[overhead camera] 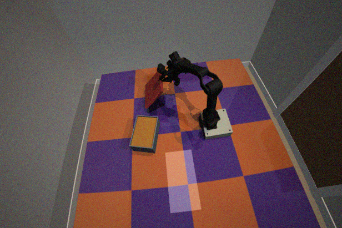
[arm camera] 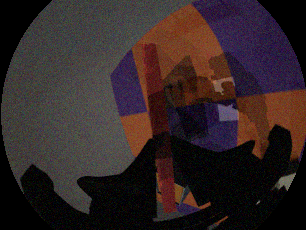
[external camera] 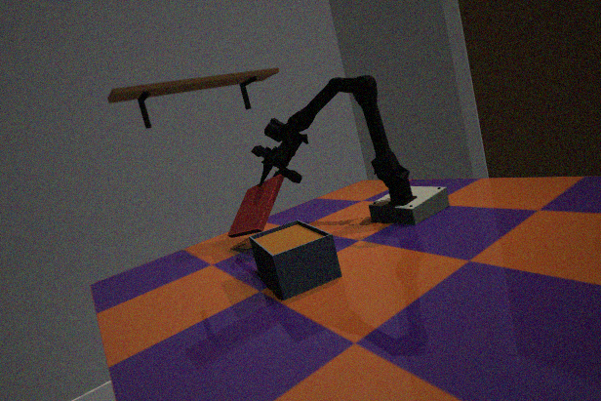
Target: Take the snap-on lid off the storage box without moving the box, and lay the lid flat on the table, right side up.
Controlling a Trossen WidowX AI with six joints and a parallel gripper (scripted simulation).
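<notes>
Now: the red lid 6 cm ahead of my gripper tip, 1 cm to the left of it and 5 cm below it. Round my gripper tip: storage box: 14 cm ahead, 32 cm to the left, 14 cm below.
</notes>
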